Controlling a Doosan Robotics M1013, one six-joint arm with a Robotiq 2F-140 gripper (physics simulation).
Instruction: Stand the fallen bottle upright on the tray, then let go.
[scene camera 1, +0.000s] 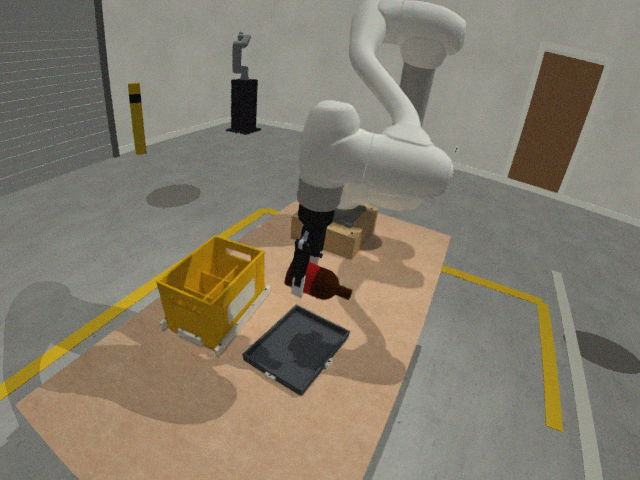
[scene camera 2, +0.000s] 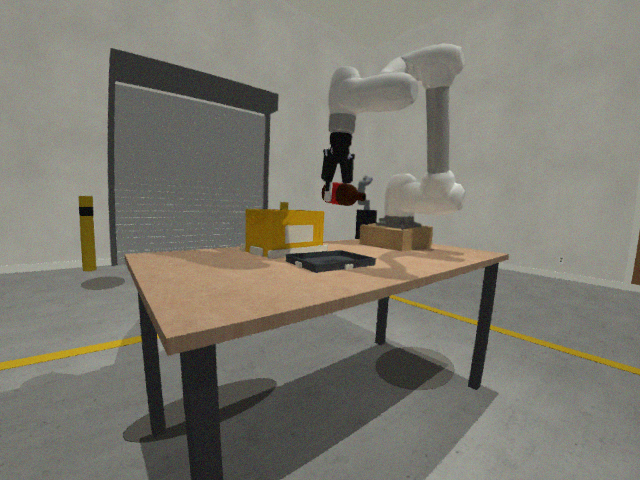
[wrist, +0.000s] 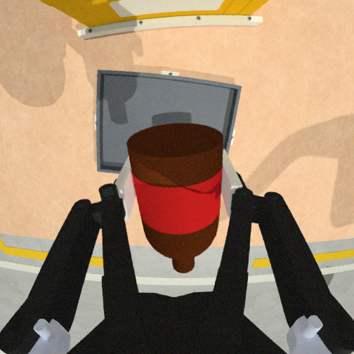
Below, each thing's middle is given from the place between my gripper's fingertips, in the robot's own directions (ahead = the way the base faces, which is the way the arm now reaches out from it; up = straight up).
Right now my hand is 4 cm to the right of the brown bottle (scene camera 1: 321, 283) and 3 cm below it.
